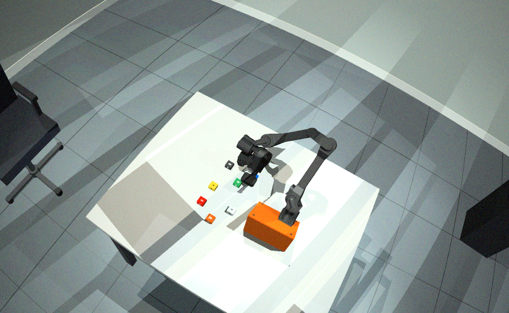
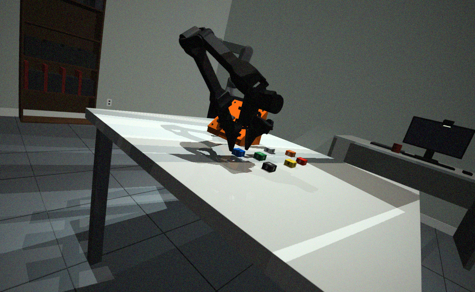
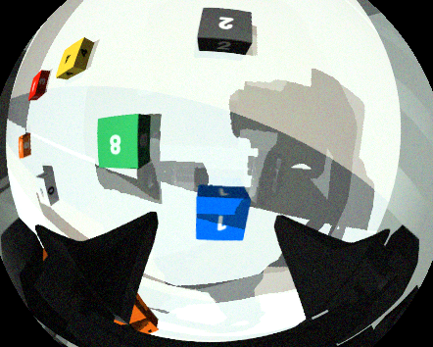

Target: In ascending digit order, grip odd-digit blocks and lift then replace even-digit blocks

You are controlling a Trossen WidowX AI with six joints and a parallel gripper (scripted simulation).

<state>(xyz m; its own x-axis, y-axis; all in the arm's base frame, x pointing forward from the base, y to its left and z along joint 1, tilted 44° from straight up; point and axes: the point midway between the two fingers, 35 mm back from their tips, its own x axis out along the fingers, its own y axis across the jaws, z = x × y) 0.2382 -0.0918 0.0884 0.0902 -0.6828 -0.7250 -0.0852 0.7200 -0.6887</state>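
Right now the blue block is 1 cm below my gripper tip. From my gripper tip the other things lie so: black block 13 cm ahead, 1 cm to the left, 1 cm below; then green block 4 cm ahead, 7 cm to the left, 1 cm below; then yellow block 12 cm ahead, 15 cm to the left, 1 cm below.
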